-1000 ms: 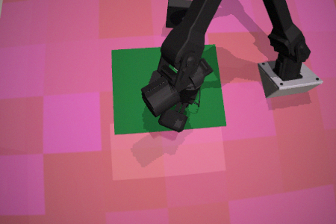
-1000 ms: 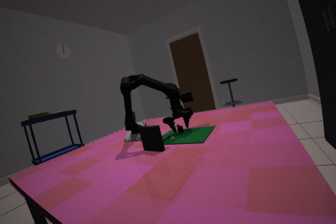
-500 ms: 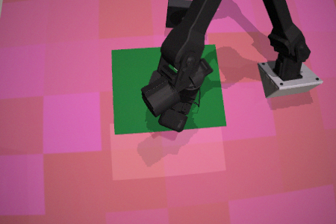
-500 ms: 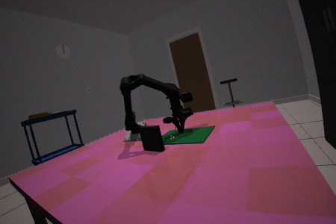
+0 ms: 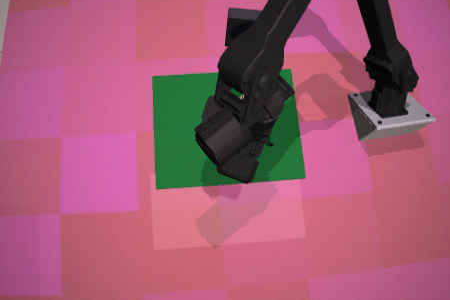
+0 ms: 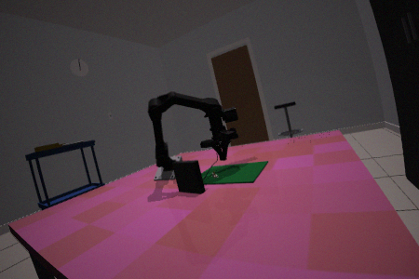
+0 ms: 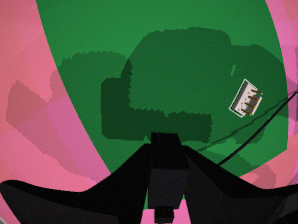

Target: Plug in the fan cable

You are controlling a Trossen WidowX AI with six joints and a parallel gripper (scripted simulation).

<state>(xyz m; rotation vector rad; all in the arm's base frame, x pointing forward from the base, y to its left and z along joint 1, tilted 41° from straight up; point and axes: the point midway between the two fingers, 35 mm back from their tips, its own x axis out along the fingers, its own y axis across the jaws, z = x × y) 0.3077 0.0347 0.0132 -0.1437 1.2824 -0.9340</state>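
My gripper tip is 20 mm past the fan header, 90 mm to the left of it and 60 mm above it. The rest, counted from my gripper tip: black fan plug 10 mm behind, 10 mm above; green board 30 mm ahead, 50 mm to the right, 80 mm below; black fan 60 mm behind, 220 mm to the right.
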